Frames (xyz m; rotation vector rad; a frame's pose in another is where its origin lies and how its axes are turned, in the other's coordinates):
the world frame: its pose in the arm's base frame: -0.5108 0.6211 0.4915 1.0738 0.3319 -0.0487
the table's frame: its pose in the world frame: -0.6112 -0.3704 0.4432 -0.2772 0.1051 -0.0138
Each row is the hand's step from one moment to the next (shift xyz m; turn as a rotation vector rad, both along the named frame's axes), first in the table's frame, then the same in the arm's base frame.
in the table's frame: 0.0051 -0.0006 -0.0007 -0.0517 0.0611 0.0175
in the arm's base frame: 0.0043 0.0011 -0.0027 -0.0329 0.0207 0.0721
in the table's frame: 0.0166 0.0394 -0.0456 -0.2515 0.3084 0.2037
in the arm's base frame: 0.0024 0.0621 -0.0063 -0.1128 0.0269 0.4318
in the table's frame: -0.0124 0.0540 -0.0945 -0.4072 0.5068 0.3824
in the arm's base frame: -0.0411 0.1003 -0.0158 -0.1613 0.0126 0.7367
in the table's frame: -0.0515 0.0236 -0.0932 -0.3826 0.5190 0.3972
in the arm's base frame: -0.0802 0.0705 -0.0224 -0.1316 0.0158 0.7456
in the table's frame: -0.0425 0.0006 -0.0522 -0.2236 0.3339 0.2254
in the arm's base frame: -0.0589 0.0280 -0.0166 -0.0757 0.0353 0.4531
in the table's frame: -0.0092 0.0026 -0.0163 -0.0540 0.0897 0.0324
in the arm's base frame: -0.0144 0.0112 -0.0049 -0.0257 0.0300 0.1022
